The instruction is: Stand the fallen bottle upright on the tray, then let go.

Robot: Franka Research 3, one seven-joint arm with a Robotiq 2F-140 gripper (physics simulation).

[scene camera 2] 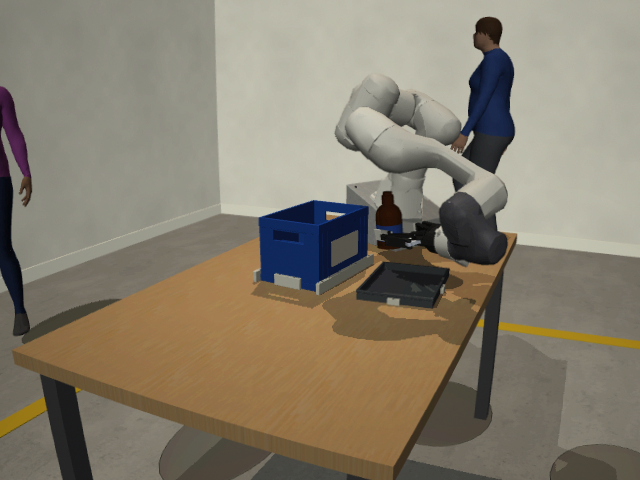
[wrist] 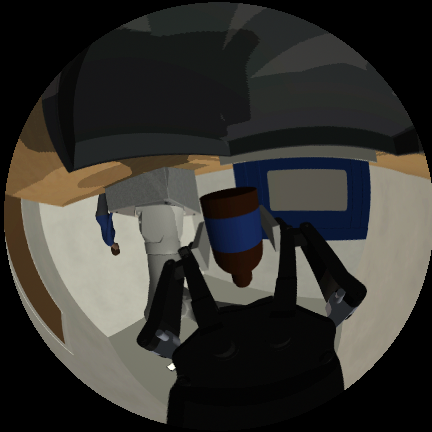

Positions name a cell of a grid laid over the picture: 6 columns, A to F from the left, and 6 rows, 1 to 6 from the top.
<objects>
The gripper shows in scene camera 2 (D3) and in the wrist view (D4).
</objects>
